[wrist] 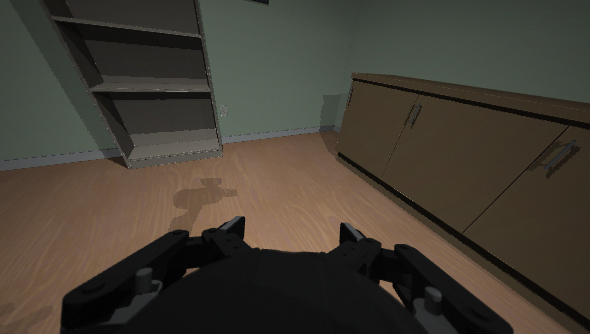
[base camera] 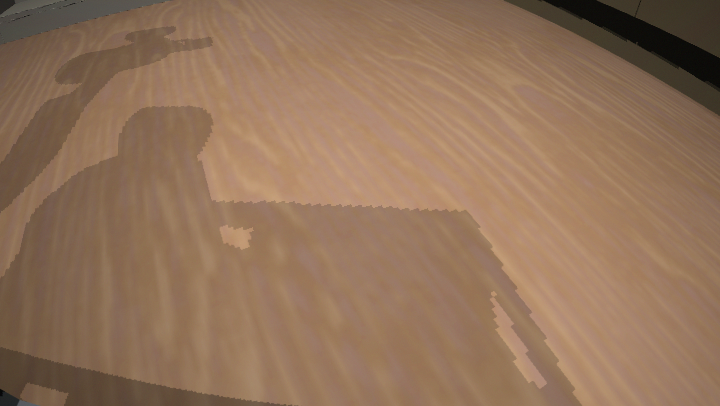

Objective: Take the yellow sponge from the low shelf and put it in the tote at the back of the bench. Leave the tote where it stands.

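Places are measured from the arm's base along level axes (x ahead, y left, z up), in centimetres.
Where they show: gripper, fingertip midpoint: [wrist: 292, 230].
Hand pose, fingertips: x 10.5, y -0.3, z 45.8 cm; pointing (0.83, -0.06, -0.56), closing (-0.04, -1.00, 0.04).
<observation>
After its pixels a point has its place.
My gripper [wrist: 292, 230] {z 45.9, x 10.5, y -0.3 cm} is open, with its two fingers wide apart and no thing between them. It is held above the wooden floor in the wrist view. A tall grey shelf unit [wrist: 214, 110] {z 9.9, x 162.9, y 72.8 cm} stands against the green wall at the left of the wrist view, beyond the gripper. Its lower shelves show, and no sponge can be made out on them. The yellow sponge, the tote and the bench do not show in either view.
A long brown cabinet [wrist: 440, 145] {z 20.3, x 97.1, y -93.2 cm} with several doors and bar handles runs along the right of the wrist view. Its dark base edge also crosses the top right of the base camera view. Shadows of the robot lie on the wooden floor [base camera: 403, 126] {z -39.7, x 66.7, y -6.8 cm} [wrist: 285, 185] {z -39.7, x 120.6, y 1.2 cm}.
</observation>
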